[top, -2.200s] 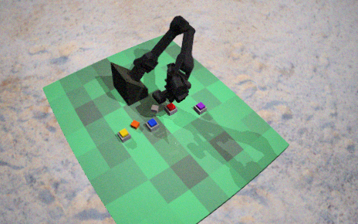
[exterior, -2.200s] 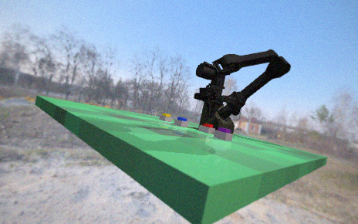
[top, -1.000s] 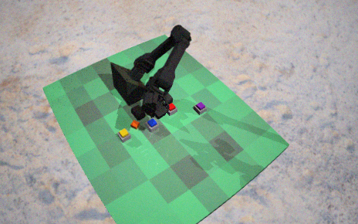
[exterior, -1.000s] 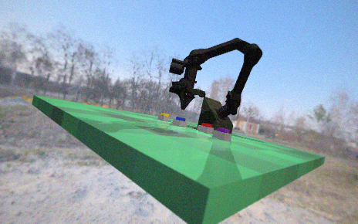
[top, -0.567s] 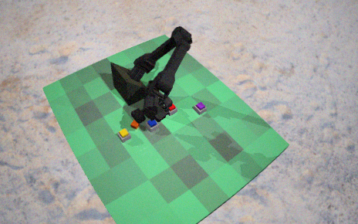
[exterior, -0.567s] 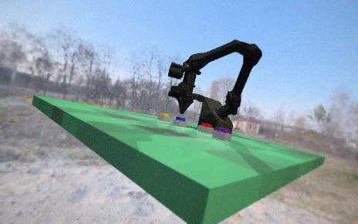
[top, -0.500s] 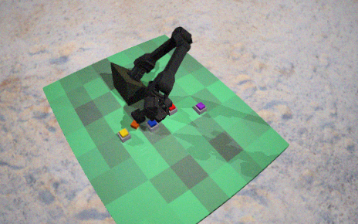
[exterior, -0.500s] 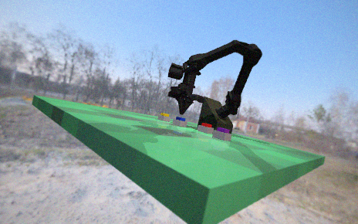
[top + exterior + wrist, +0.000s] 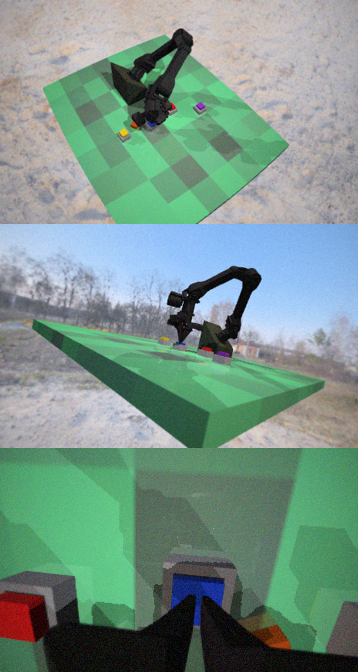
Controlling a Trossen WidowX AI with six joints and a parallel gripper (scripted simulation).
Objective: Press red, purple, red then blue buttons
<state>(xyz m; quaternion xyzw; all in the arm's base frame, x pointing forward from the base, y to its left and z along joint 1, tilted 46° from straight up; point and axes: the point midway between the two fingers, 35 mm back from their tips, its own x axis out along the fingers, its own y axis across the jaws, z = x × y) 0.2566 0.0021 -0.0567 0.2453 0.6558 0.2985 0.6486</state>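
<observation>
Now: the blue button 1 cm below my gripper tip. From my gripper tip the other things lie so: red button (4 cm behind, 13 cm to the left); then orange block (5 cm behind, 7 cm to the right, 2 cm below); then yellow button (2 cm behind, 14 cm to the right).
</observation>
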